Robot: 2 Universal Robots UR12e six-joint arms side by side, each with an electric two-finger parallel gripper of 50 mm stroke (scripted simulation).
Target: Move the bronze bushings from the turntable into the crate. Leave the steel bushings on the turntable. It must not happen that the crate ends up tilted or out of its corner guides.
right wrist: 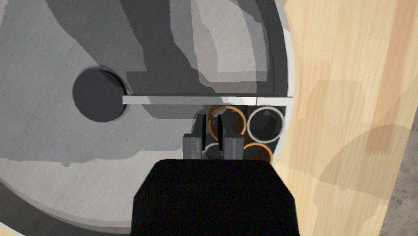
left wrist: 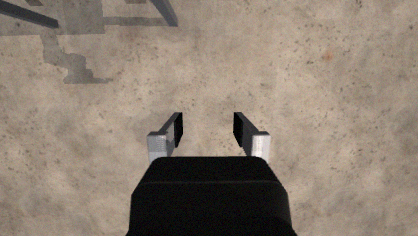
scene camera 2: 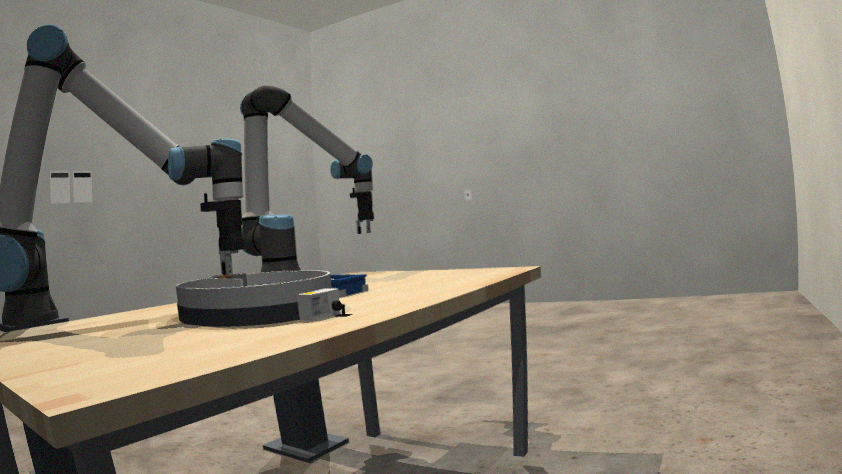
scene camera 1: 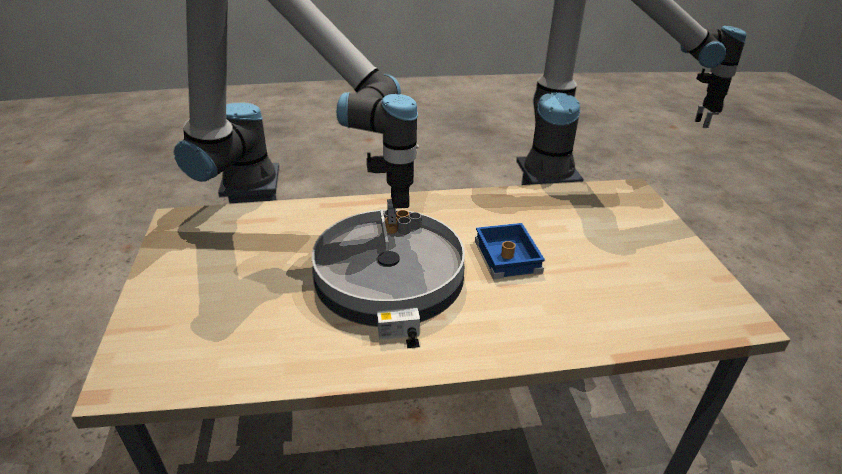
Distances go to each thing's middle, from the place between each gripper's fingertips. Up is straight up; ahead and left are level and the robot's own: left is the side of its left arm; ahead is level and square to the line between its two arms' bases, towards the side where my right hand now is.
Now: right hand (scene camera 2: pixel 227 274) 70 mm short of the blue crate (scene camera 1: pixel 527 256), 340 mm to the right of it and 90 mm above it.
The blue crate lies 890 mm to the right of my left hand (scene camera 1: pixel 701 124), 580 mm ahead of it and 150 mm below it.
